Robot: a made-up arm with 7 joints.
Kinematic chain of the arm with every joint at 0, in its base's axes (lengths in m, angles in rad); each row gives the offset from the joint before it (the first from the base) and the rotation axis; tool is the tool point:
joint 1: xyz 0 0 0.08 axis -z
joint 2: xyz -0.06 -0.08 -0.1 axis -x
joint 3: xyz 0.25 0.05 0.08 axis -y
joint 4: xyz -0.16 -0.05 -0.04 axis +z
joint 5: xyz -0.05 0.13 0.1 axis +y
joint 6: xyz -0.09 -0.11 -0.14 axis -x
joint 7: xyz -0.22 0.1 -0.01 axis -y
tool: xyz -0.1 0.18 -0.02
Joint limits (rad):
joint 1: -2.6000..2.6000
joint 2: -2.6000..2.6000
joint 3: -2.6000..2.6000
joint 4: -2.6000..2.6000
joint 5: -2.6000..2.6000
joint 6: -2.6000..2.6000
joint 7: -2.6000..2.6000
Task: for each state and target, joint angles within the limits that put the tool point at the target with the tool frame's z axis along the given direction. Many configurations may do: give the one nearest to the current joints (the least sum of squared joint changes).
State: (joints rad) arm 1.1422 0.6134 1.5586 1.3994 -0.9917 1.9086 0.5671
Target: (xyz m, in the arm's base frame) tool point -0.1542 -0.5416 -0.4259 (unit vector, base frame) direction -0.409 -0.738 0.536
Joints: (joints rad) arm 1.1386 1.1540 1.4383 2.2076 -1.6231 1.0215 0.5536
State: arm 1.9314 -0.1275 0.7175 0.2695 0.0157 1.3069 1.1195
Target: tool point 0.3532 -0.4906 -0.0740 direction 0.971 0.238 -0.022
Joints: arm 1.7344 -1.0115 1.2794 -0.2628 -0.0845 0.7789 1.2419
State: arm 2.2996 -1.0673 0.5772 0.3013 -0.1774 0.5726 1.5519
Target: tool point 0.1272 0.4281 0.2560 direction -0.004 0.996 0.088
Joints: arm 2.1896 -1.3172 -0.2414 0.0604 0.4103 0.1699 1.5980
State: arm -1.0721 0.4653 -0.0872 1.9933 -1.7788 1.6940 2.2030
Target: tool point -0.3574 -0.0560 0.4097 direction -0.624 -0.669 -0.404
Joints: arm -1.4266 0.3239 -0.6269 2.5295 -2.3988 1.3420 1.8125
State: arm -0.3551 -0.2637 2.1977 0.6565 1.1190 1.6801 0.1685
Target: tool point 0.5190 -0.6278 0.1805 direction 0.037 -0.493 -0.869
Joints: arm -0.1092 0.8786 2.1002 1.1391 0.6877 1.1720 0.3247
